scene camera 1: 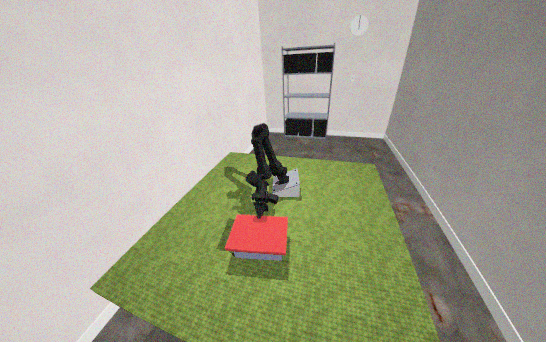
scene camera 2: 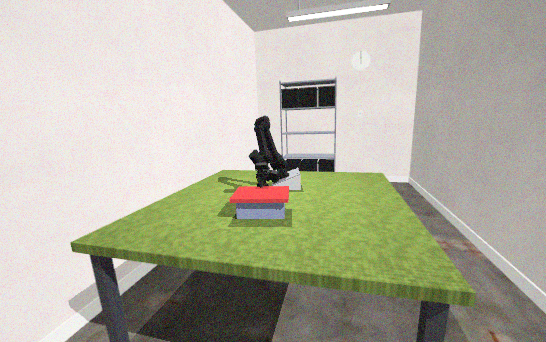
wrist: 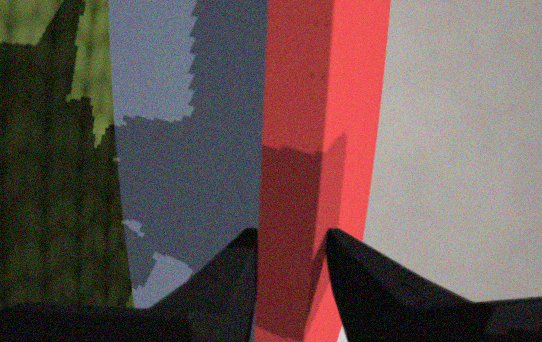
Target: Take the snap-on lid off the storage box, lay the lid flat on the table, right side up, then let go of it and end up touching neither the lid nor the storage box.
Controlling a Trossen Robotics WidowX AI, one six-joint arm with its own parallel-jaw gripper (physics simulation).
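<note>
The red lid lies flat and right side up on the pale blue storage box. My gripper is at the lid's back edge, on the side facing the arm's base. In the wrist view one finger is at the underside of the lid's rim, beside the box wall, and the other is over its top face. The fingers are close together, shut on the rim. The exact contact is hard to make out, and the box's inside is hidden.
The box stands on the green table. The arm's grey base plate is behind it, slightly to the right. A white wall runs along the left. A metal shelf rack stands at the far wall.
</note>
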